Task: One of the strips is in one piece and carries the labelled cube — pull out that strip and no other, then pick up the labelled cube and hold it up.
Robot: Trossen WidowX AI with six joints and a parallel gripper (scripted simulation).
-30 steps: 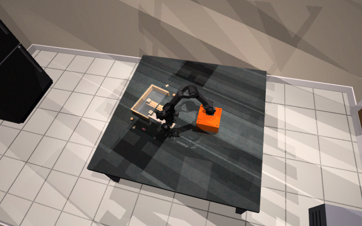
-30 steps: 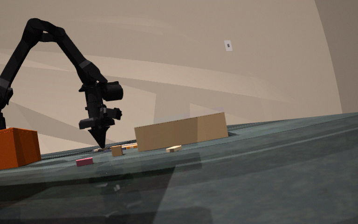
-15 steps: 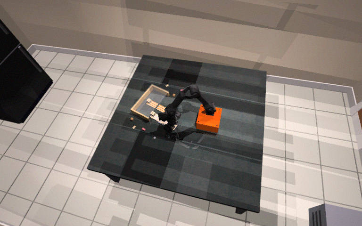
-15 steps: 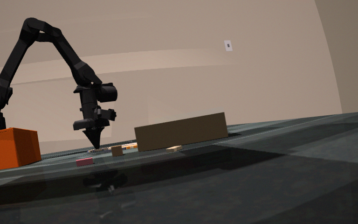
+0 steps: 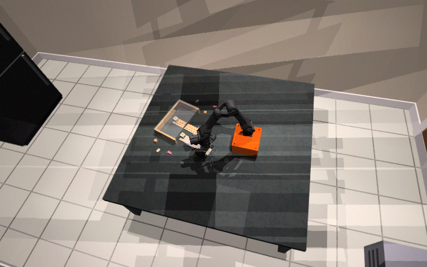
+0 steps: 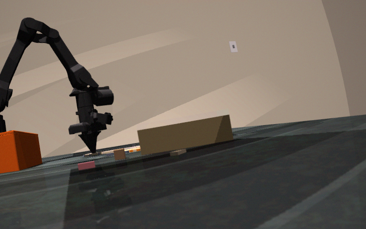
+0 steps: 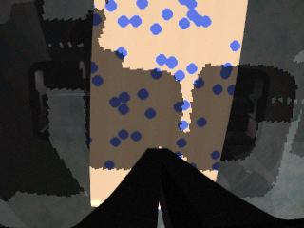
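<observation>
Right now the orange-dotted strip is 16 cm to the right of my gripper tip and 13 cm ahead of it.
</observation>
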